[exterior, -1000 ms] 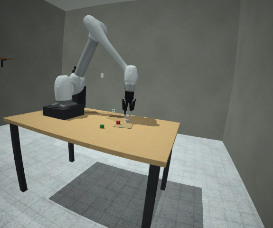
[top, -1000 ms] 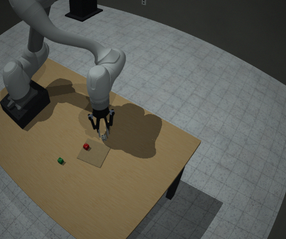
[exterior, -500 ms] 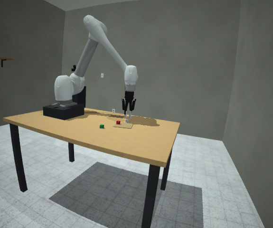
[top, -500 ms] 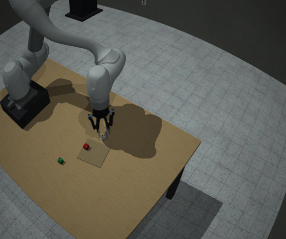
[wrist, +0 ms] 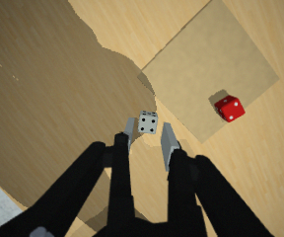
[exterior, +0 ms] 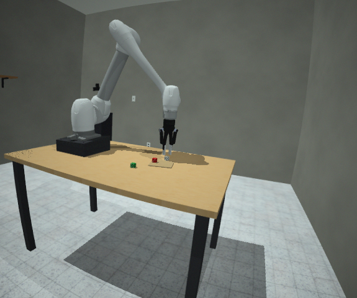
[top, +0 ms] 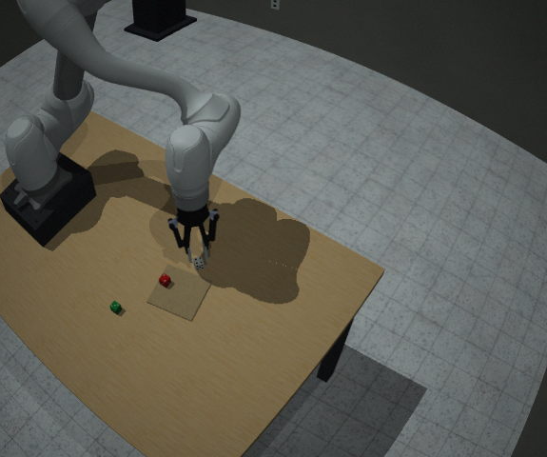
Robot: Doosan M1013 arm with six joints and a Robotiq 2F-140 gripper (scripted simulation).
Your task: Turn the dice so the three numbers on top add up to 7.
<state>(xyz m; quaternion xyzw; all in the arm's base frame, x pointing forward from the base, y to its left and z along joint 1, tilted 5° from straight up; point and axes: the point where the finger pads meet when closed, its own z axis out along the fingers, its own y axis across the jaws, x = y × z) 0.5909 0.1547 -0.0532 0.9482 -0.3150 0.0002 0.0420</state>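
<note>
Now: hand 60 mm above the white die. Also, from my hand: red die 110 mm to the right, 50 mm below, 30 mm behind; tan mat 100 mm to the right, 70 mm below, 20 mm ahead; green die 270 mm to the right, 80 mm behind, 60 mm below.
</note>
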